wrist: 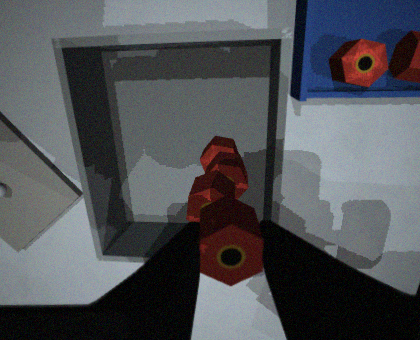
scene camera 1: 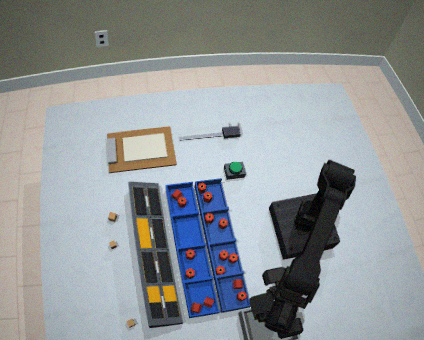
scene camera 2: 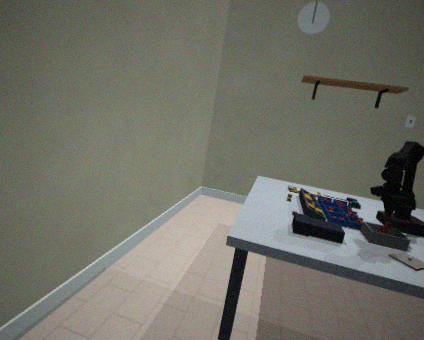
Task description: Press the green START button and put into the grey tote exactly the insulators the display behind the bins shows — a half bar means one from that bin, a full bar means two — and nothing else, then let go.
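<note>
My gripper [scene camera 2: 387,224] [wrist: 229,231] is shut on a red hexagonal insulator [wrist: 231,250] and holds it above the grey tote [scene camera 2: 382,241] [wrist: 170,39]. Three red insulators [wrist: 219,149] [wrist: 235,167] [wrist: 205,192] lie close together in the tote in the wrist view. In scene camera 1 the arm hides the fingertips and much of the tote. The green START button [scene camera 1: 235,167] stands beyond the blue bins [scene camera 1: 189,231] [scene camera 1: 218,227], most of which hold red insulators. The display [scene camera 1: 167,321] shows one full orange bar [scene camera 1: 144,233] and two half bars [scene camera 1: 154,294] [scene camera 1: 169,293].
A clipboard [scene camera 1: 145,146] and a caliper-like tool [scene camera 1: 231,132] lie beyond the bins. Small wooden blocks [scene camera 1: 113,216] [scene camera 1: 113,245] [scene camera 1: 131,323] lie left of the display. A flat beige plate [scene camera 2: 407,260] [wrist: 35,200] lies beside the tote. A long black box [scene camera 2: 318,229] stands near the bins.
</note>
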